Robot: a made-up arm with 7 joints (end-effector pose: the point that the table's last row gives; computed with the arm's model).
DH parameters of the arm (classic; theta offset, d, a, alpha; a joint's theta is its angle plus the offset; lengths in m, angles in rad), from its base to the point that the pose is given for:
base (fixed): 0 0.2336 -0.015 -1.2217
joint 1: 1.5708 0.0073 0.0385 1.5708
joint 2: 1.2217 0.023 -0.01 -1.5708
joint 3: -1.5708 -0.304 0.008 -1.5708
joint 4: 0 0.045 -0.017 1.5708
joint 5: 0 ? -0.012 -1.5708
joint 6: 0 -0.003 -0.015 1.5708
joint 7: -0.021 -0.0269 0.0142 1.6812
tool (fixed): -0.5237 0.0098 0 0
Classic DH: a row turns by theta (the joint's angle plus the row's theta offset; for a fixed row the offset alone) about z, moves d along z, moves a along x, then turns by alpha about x.
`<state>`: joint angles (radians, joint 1 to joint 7).
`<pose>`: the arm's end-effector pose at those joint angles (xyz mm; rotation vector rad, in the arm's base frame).
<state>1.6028 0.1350 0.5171 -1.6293 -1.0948 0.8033 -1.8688</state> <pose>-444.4 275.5 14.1 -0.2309 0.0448 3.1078</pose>
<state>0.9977 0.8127 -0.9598 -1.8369 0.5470 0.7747 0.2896</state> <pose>-201.5 -15.1 -241.6 1.0812 0.6299 -0.9568</pose>
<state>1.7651 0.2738 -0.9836 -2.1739 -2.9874 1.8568 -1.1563</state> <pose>-177.2 -124.4 -38.4 -1.2315 -0.1943 1.3244</pose>
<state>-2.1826 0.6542 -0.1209 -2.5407 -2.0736 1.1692 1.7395</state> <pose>-143.5 -32.7 439.1 2.0091 0.9758 -1.8764</pose>
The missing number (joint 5, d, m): -0.374
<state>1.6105 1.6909 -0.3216 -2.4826 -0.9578 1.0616 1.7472</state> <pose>-82.9 125.5 -38.6 2.1178 0.0150 -0.1355</pose>
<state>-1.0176 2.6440 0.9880 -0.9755 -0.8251 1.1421 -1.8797</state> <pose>-400.0 111.6 667.6 -1.8394 -2.2613 -0.2271</pose>
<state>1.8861 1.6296 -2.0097 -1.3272 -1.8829 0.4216 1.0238</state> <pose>-495.5 182.5 562.5 -0.3634 -0.4968 -1.6376</pose>
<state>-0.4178 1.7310 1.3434 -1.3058 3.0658 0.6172 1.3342</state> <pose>-49.7 347.1 647.5 -0.8376 -0.5971 -0.4339</pose>
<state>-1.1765 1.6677 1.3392 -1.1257 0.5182 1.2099 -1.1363</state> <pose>-98.7 490.2 553.8 2.1490 -0.5303 1.9058</pose>
